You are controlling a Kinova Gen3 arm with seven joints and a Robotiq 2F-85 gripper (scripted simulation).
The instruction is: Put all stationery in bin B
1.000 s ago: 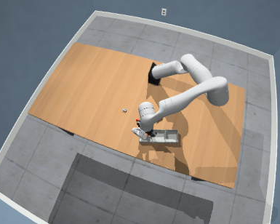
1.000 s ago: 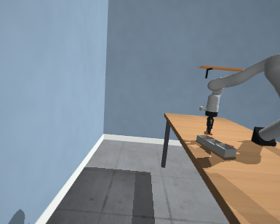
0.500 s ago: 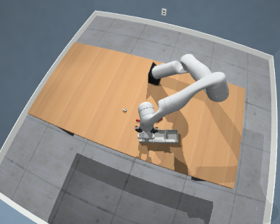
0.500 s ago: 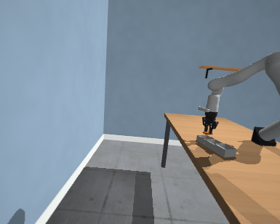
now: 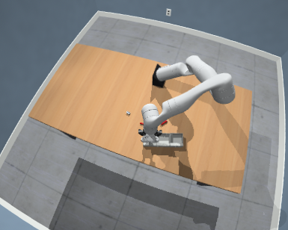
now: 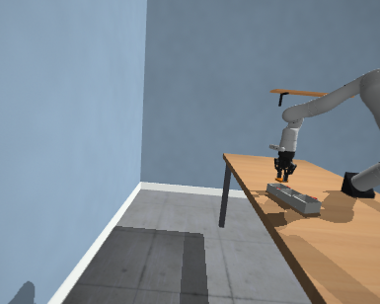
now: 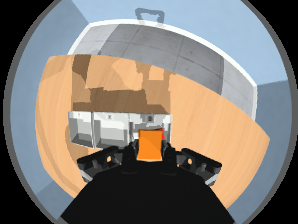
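The red-and-white item lies 70 mm below my hand and 10 mm to the left of it. From my hand the other things lie so: small pale piece 190 mm to the right, 150 mm behind, 80 mm below; orange block 20 mm below; grey bin row 90 mm to the left, 70 mm below, 10 mm behind.
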